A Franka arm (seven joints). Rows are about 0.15 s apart.
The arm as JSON. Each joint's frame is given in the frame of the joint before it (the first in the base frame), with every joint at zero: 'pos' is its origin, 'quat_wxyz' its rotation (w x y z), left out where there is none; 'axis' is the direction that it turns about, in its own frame. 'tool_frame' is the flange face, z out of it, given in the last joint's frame.
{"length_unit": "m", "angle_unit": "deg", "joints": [
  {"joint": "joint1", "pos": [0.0, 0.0, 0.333], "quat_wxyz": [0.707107, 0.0, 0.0, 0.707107], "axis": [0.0, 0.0, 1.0]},
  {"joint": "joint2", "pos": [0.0, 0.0, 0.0], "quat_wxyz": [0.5, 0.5, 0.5, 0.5], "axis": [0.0, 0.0, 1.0]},
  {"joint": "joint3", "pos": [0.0, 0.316, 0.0], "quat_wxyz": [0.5, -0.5, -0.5, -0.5], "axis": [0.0, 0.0, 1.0]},
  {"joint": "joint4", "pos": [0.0, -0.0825, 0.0], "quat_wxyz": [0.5, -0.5, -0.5, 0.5], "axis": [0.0, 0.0, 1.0]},
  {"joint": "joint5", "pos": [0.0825, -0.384, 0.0], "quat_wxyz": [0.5, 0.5, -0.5, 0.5], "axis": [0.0, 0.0, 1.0]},
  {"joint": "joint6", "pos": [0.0, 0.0, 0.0], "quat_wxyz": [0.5, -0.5, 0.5, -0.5], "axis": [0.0, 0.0, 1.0]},
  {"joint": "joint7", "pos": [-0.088, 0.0, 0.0], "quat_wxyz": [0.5, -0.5, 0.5, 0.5], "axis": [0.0, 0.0, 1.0]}
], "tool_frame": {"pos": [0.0, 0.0, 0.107], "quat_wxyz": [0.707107, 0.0, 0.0, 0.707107]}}
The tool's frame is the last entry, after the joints.
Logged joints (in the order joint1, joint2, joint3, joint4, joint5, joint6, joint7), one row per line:
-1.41 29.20 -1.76 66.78 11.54 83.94 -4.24
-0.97 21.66 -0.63 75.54 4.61 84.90 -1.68
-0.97 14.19 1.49 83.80 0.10 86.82 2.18
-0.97 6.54 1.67 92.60 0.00 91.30 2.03
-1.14 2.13 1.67 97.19 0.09 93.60 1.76
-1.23 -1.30 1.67 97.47 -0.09 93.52 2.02
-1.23 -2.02 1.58 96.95 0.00 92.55 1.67
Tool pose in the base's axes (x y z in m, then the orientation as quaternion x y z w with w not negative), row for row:
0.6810 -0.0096 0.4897 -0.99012 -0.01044 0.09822 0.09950
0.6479 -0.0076 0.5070 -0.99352 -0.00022 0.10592 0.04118
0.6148 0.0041 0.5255 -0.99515 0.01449 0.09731 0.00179
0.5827 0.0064 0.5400 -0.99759 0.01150 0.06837 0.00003
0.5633 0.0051 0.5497 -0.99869 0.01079 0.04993 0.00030
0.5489 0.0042 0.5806 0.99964 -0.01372 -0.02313 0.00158
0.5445 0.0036 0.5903 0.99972 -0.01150 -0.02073 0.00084
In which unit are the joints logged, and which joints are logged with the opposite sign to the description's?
The joints are logged in degrees. Opposite sign: joint4.
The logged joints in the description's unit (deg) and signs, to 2 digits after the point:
-1.41 29.20 -1.76 -66.78 11.54 83.94 -4.24
-0.97 21.66 -0.63 -75.54 4.61 84.90 -1.68
-0.97 14.19 1.49 -83.80 0.10 86.82 2.18
-0.97 6.54 1.67 -92.60 0.00 91.30 2.03
-1.14 2.13 1.67 -97.19 0.09 93.60 1.76
-1.23 -1.30 1.67 -97.47 -0.09 93.52 2.02
-1.23 -2.02 1.58 -96.95 0.00 92.55 1.67

